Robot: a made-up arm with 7 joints. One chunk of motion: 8 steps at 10 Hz.
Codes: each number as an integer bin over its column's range. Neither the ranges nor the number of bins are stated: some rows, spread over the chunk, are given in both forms.
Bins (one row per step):
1: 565 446 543 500 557 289
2: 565 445 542 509 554 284
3: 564 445 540 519 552 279
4: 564 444 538 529 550 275
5: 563 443 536 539 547 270
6: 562 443 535 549 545 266
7: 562 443 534 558 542 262
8: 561 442 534 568 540 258
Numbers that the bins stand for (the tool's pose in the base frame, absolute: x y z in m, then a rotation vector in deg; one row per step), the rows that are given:
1: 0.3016 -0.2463 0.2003 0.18 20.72 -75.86
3: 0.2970 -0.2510 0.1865 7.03 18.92 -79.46
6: 0.2878 -0.2602 0.1635 17.84 16.40 -84.14
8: 0.2832 -0.2648 0.1589 24.68 14.59 -87.03
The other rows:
2: 0.3016 -0.2510 0.1957 3.42 19.64 -77.66
4: 0.2970 -0.2556 0.1773 10.63 18.20 -80.90
5: 0.2924 -0.2602 0.1681 14.23 17.12 -82.70
7: 0.2878 -0.2602 0.1589 21.08 15.32 -85.59

